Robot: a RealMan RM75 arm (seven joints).
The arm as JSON. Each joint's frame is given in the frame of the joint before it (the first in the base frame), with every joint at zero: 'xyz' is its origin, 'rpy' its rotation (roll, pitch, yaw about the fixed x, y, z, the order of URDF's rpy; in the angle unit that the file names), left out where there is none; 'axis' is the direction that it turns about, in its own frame. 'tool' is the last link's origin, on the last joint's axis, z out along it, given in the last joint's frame.
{
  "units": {
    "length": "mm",
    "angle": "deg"
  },
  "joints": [
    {
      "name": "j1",
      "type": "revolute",
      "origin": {
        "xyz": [
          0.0,
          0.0,
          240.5
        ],
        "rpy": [
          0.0,
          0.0,
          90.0
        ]
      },
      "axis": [
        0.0,
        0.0,
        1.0
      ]
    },
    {
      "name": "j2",
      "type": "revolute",
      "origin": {
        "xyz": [
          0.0,
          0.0,
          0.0
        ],
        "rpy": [
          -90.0,
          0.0,
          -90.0
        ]
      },
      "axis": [
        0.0,
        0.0,
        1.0
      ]
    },
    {
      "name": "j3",
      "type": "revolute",
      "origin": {
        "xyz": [
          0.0,
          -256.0,
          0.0
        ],
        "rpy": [
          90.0,
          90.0,
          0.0
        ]
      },
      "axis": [
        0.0,
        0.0,
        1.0
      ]
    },
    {
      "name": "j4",
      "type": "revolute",
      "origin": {
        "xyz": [
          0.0,
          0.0,
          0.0
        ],
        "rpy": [
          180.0,
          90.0,
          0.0
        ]
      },
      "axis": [
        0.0,
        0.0,
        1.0
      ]
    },
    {
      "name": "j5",
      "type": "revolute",
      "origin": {
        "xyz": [
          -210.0,
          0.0,
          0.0
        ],
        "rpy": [
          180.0,
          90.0,
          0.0
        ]
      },
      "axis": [
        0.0,
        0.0,
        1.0
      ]
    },
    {
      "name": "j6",
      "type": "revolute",
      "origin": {
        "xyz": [
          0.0,
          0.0,
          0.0
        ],
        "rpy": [
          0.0,
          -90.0,
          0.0
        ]
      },
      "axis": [
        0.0,
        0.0,
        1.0
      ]
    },
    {
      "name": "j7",
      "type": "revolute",
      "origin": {
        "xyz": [
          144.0,
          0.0,
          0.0
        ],
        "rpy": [
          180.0,
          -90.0,
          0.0
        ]
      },
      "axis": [
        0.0,
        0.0,
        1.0
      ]
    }
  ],
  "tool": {
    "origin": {
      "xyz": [
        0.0,
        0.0,
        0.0
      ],
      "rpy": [
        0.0,
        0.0,
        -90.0
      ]
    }
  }
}
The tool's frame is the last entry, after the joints.
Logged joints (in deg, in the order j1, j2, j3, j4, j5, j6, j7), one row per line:
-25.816, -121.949, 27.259, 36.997, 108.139, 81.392, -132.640
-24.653, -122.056, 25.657, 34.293, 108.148, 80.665, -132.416
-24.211, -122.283, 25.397, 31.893, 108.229, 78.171, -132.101
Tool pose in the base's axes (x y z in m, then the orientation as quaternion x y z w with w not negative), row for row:
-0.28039, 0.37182, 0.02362, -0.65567, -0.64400, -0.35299, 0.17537
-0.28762, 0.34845, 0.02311, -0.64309, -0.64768, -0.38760, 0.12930
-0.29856, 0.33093, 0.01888, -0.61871, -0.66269, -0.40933, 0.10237
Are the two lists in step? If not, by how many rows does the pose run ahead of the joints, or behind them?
The pose runs 2 rows behind the joints: the pose in row i belongs to the joints in row i - 2.
